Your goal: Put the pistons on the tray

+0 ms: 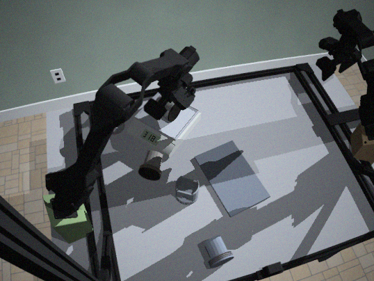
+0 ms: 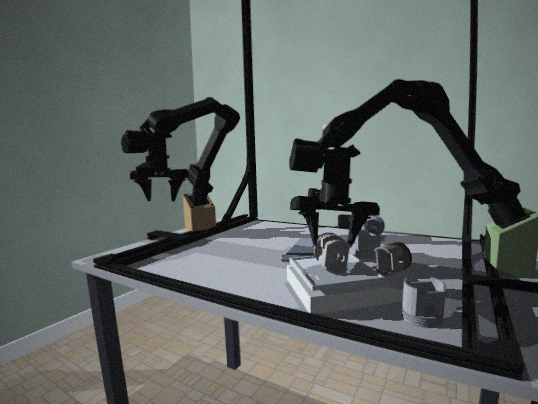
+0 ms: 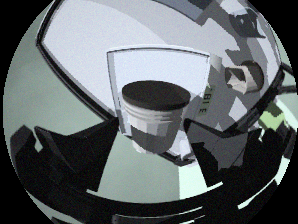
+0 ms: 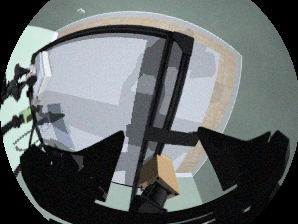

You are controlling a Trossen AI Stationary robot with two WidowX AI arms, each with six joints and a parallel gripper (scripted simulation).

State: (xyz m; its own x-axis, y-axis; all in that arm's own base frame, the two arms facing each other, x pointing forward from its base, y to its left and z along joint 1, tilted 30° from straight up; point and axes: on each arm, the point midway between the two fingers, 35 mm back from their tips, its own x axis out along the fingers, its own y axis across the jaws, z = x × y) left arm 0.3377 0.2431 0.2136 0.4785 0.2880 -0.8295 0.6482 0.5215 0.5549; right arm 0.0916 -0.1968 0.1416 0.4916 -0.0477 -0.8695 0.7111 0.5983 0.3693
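My left hand is 9 cm above the white scale and 1 cm short of it. From my left hand the other things lie so: flat steel tray 26 cm behind, 15 cm to the right, 14 cm below.
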